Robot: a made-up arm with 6 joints. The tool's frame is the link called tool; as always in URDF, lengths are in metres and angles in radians.
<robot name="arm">
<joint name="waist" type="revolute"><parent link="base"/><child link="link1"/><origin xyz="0 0 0.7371" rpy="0 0 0"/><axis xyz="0 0 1"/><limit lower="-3.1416" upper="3.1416" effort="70" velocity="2.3"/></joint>
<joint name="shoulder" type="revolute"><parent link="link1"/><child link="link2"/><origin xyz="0.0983 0 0" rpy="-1.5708 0 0"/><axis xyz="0 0 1"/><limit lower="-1.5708" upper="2.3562" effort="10" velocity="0.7"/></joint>
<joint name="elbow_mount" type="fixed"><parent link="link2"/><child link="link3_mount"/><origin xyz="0 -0.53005 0" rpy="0 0 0"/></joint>
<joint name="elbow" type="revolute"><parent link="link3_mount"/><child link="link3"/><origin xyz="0 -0.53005 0" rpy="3.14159 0 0"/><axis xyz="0 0 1"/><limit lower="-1.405" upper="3.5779" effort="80" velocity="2.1"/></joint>
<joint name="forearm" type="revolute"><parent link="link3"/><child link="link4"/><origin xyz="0 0.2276 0" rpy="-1.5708 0 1.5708"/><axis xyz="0 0 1"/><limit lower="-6.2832" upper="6.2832" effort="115" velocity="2"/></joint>
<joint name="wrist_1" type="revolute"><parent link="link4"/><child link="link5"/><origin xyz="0 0 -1.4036" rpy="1.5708 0 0"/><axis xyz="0 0 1"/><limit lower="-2.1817" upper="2.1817" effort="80" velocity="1.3"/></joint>
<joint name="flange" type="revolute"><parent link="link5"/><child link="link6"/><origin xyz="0 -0.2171 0" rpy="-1.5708 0 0"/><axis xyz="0 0 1"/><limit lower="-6.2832" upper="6.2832" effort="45" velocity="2.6"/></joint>
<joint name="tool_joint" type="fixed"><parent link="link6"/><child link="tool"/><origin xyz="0 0 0" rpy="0 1.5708 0"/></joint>
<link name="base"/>
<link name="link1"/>
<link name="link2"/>
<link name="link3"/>
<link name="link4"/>
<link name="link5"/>
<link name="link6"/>
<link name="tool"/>
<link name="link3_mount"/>
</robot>
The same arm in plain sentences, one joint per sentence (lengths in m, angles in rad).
The arm has six revolute joints in a row. What follows holds with every joint at zero, and every direction is one of the base frame's.
Joint 1 is mounted 0.7371 m along +z from the base frame's origin and turns about +z, from -3.1416 to 3.1416 rad.
Joint 2 is mounted 0.0983 m along +x from joint 1 and turns about +y, from -1.5708 to 2.3562 rad.
Joint 3 is mounted 1.0601 m along +z from joint 2 and turns about -y, from -1.4050 to 3.5779 rad.
Joint 4 is mounted 0.2276 m along +z from joint 3 and turns about -x, from -6.2832 to 6.2832 rad.
Joint 5 is mounted 1.4036 m along +x from joint 4 and turns about -y, from -2.1817 to 2.1817 rad.
Joint 6 is mounted 0.2171 m along +x from joint 5 and turns about -x, from -6.2832 to 6.2832 rad.
The tool frame, which is the frame that the pose is given for, is mounted at the same point as joint 6; its axes are the base frame's turned by roll 0.0000, pitch 0.0000 and yaw 0.0000 rad (as in URDF: about the fixed x, then y, then z).

